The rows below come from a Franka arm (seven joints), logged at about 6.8 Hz.
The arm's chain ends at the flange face. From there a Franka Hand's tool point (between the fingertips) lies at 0.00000 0.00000 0.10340 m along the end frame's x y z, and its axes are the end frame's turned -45 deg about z.
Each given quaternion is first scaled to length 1.
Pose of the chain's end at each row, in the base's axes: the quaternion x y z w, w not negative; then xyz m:
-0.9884 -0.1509 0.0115 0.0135 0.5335 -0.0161 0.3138
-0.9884 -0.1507 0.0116 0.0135 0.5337 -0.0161 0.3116
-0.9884 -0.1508 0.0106 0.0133 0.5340 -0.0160 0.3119
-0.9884 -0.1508 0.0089 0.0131 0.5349 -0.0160 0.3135
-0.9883 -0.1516 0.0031 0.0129 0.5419 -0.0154 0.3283
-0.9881 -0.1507 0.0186 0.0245 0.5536 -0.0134 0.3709
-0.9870 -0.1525 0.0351 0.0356 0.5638 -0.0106 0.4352
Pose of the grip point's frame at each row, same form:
-0.8554 -0.5177 0.0055 0.0169 0.5307 -0.0137 0.2105
-0.8555 -0.5175 0.0056 0.0169 0.5309 -0.0137 0.2083
-0.8555 -0.5176 0.0047 0.0163 0.5314 -0.0136 0.2086
-0.8555 -0.5176 0.0032 0.0155 0.5327 -0.0136 0.2102
-0.8551 -0.5183 -0.0021 0.0131 0.5409 -0.0129 0.2249
-0.8552 -0.5174 0.0078 0.0298 0.5490 -0.0090 0.2677
-0.8535 -0.5186 0.0188 0.0463 0.5555 -0.0044 0.3323

